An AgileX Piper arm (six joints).
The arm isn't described. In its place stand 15 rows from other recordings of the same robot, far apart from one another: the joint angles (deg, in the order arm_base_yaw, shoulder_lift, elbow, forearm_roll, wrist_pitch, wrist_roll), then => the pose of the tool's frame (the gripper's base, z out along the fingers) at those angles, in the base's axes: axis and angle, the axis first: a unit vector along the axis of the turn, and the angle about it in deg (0 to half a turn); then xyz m.
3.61 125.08 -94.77 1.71 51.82 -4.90 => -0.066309 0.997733 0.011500 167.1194 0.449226 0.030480 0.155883
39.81 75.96 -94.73 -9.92 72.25 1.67 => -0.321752 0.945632 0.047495 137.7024 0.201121 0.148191 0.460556
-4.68 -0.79 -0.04 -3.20 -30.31 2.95 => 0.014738 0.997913 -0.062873 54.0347 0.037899 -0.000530 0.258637
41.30 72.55 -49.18 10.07 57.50 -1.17 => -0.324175 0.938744 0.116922 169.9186 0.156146 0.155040 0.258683
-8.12 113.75 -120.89 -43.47 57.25 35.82 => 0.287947 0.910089 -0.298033 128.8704 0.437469 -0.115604 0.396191
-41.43 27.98 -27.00 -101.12 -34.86 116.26 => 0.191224 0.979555 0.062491 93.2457 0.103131 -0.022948 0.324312
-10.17 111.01 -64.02 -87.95 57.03 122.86 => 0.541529 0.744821 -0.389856 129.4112 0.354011 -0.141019 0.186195
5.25 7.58 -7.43 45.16 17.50 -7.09 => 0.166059 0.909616 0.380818 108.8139 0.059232 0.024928 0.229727
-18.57 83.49 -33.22 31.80 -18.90 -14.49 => 0.342529 0.934275 -0.099017 119.5431 0.257453 -0.102878 0.201740
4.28 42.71 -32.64 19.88 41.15 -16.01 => -0.090797 0.987999 0.124952 135.2087 0.131778 0.030282 0.280496
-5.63 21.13 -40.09 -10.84 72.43 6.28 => 0.108834 0.989150 -0.098675 138.6029 0.028682 -0.019222 0.316014
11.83 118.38 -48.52 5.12 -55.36 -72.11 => -0.573224 0.714651 -0.400859 112.9441 0.377312 0.072204 0.120289
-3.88 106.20 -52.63 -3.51 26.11 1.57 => 0.021860 0.999563 -0.019880 164.7336 0.321454 -0.024259 0.122229
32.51 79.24 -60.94 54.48 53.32 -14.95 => -0.174498 0.880681 0.440399 166.8293 0.202038 0.199199 0.317569
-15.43 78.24 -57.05 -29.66 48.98 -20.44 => -0.165063 0.945674 -0.280099 165.2334 0.249203 -0.104028 0.284575
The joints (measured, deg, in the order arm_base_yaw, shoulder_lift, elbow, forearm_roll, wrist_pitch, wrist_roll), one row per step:
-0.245, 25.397, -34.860, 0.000, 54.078, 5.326
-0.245, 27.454, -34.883, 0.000, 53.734, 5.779
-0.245, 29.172, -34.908, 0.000, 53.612, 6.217
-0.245, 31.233, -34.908, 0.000, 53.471, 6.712
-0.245, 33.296, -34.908, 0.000, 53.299, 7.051
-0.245, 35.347, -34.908, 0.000, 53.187, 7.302
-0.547, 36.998, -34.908, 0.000, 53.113, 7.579
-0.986, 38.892, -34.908, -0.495, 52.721, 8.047
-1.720, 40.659, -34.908, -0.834, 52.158, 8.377
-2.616, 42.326, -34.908, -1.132, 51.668, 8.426
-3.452, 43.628, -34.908, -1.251, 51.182, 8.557
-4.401, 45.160, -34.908, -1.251, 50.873, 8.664
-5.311, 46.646, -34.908, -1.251, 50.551, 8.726
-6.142, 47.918, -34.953, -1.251, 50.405, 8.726
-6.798, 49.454, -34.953, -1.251, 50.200, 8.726
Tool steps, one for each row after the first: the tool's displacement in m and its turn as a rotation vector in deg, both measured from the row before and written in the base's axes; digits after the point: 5 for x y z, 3 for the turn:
0.00684, -0.00003, -0.00206, 0.352, 1.689, -0.294
0.00549, -0.00002, -0.00207, 0.332, 1.570, -0.294
0.00650, -0.00003, -0.00288, 0.365, 1.918, -0.343
0.00644, -0.00003, -0.00308, 0.245, 1.890, -0.243
0.00622, -0.00003, -0.00336, 0.177, 1.938, -0.186
0.00490, -0.00058, -0.00289, 0.191, 1.576, -0.512
0.00588, -0.00153, -0.00318, -0.180, 1.503, -0.818
0.00561, -0.00201, -0.00296, -0.109, 1.204, -0.989
0.00511, -0.00243, -0.00301, -0.224, 1.186, -0.919
0.00402, -0.00216, -0.00237, 0.001, 0.815, -0.926
0.00430, -0.00242, -0.00316, 0.145, 1.214, -1.030
0.00408, -0.00246, -0.00316, 0.133, 1.156, -0.955
0.00328, -0.00232, -0.00268, 0.108, 1.076, -0.828
0.00389, -0.00206, -0.00360, 0.151, 1.323, -0.652

